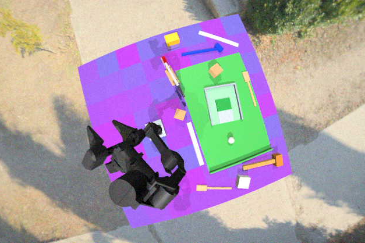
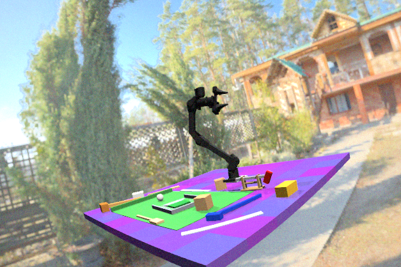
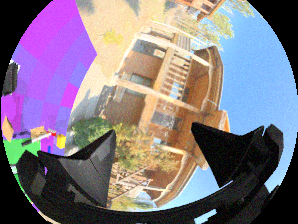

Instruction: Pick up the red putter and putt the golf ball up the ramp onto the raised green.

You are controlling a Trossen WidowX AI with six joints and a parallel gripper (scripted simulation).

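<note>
My gripper tip is 47 cm above the red putter, 25 cm to the right of it and 22 cm short of it. From my gripper tip the other things lie so: white golf ball 51 cm ahead, 50 cm below, 24 cm to the right; then yellow block 52 cm to the left, 50 cm below, 28 cm ahead; then wooden frame 49 cm below, 26 cm to the left, 22 cm ahead.
</note>
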